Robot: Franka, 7 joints.
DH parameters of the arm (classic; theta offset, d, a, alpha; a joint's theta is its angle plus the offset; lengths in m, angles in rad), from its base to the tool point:
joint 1: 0 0.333 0 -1.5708
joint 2: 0 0 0 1.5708
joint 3: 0 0.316 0.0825 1.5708
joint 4: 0 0 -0.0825 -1.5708
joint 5: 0 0.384 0 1.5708
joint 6: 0 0 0.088 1.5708
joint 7: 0 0.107 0 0
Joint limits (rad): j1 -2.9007..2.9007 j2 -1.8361..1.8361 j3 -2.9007..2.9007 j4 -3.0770..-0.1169 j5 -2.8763..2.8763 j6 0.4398..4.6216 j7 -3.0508..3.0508
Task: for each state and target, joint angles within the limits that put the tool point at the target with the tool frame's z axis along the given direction. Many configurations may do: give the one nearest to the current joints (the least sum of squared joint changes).
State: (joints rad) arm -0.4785 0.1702 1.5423 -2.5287 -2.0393 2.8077 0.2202
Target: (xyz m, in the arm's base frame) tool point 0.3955 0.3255 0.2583 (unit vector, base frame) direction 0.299 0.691 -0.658
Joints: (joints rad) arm -0.6039 0.8622 1.1517 -2.1893 -2.1716 3.0580 0.2202
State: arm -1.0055 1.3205 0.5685 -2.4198 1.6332 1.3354 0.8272
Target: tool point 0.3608 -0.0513 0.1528 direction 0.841 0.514 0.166
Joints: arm -1.1799 0.4675 0.6870 -2.7343 2.0371 1.6784 0.8272
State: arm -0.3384 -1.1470 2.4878 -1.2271 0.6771 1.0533 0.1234
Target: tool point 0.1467 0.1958 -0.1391 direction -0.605 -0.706 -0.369
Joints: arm -0.9271 -1.7191 2.4380 -2.0841 1.2963 1.3918 0.1234
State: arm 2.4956 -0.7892 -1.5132 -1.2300 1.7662 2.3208 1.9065
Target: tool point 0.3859 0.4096 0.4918 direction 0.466 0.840 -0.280
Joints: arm 2.4455 -0.1075 -1.4994 -1.9482 2.3021 3.0309 1.9065
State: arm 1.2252 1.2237 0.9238 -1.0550 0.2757 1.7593 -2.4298
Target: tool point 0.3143 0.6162 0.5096 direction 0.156 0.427 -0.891
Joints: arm 0.7208 0.3358 0.4385 -1.5840 -0.1241 2.3582 -2.4298
